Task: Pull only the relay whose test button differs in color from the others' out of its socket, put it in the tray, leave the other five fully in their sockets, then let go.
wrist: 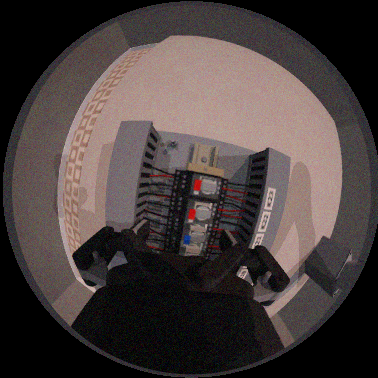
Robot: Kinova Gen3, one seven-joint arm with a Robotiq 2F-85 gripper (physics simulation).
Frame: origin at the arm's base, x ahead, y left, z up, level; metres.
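Where they show: gripper, fingertip midpoint: (184,232).
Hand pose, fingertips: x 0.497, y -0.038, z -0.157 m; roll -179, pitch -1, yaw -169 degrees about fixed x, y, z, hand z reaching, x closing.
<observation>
Each offset is from my fingertips to the top centre of the thing. "pt": to the spot under its first point.
The relay with the blue test button {dy +0.026, dx -0.014, dz +0.018 m} (194,246) sits in the socket row, between my open fingertips as seen from above. My gripper (184,232) is open and empty, with one fingertip on each side of the row. The row looks slightly tilted in the view. A relay with a red button {dy -0.031, dx -0.006, dz +0.018 m} (202,212) sits in the socket beyond the blue one, and another red-button relay {dy -0.059, dx -0.002, dz +0.018 m} (207,186) sits at the far end. The other three relays are hidden behind the gripper body. I cannot make out the tray.
A grey slotted wire duct {dy +0.041, dx +0.076, dz +0.012 m} (130,175) runs along the left and another duct {dy +0.015, dx -0.105, dz +0.012 m} (279,175) with labels K23 and K22 along the right. Red and black wires run to the sockets. A tan rail end {pt dy -0.095, dx +0.002, dz -0.045 m} (204,159) lies beyond them. A dark grey box (327,265) stands at far right.
</observation>
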